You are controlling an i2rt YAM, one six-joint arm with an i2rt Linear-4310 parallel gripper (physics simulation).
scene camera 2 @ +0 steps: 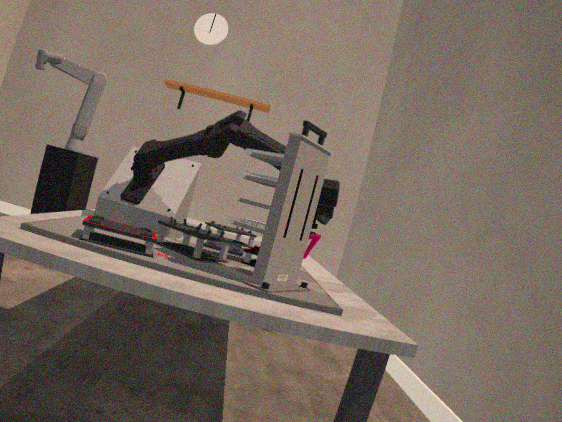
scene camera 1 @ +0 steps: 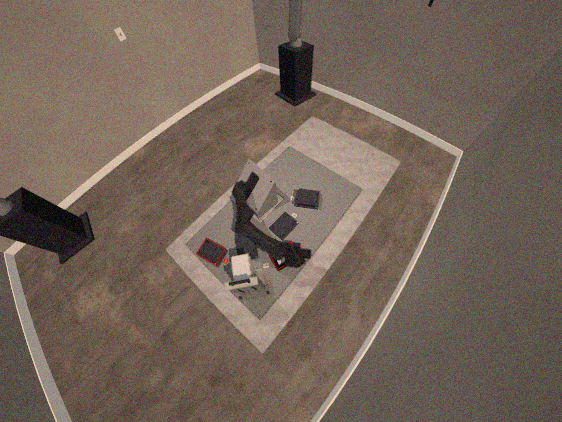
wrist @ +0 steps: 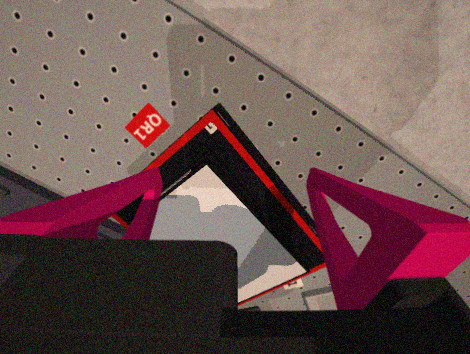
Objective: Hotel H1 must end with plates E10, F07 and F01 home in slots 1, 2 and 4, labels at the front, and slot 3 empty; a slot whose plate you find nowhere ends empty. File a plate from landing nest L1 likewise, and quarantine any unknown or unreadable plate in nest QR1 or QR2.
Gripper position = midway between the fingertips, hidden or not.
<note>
My gripper [wrist: 234, 175] is open and holds nothing. I also see a red QR1 tag [wrist: 148, 124].
</note>
